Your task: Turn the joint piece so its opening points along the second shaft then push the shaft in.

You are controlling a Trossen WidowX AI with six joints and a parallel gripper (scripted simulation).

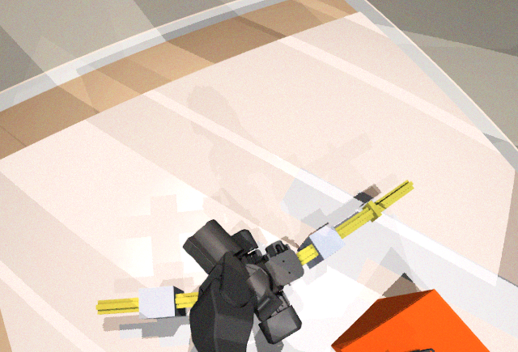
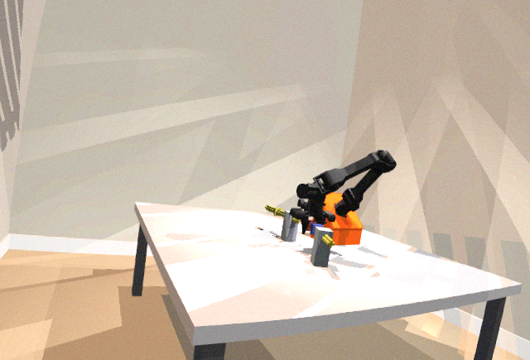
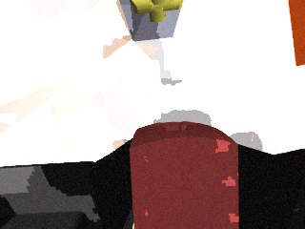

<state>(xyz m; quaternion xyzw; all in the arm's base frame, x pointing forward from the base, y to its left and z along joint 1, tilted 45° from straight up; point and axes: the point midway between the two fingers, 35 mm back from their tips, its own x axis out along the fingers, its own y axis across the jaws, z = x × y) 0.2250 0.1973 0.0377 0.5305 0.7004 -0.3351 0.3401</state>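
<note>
The red square joint piece is 40 mm above my gripper tip and 10 mm to the left of it.
</note>
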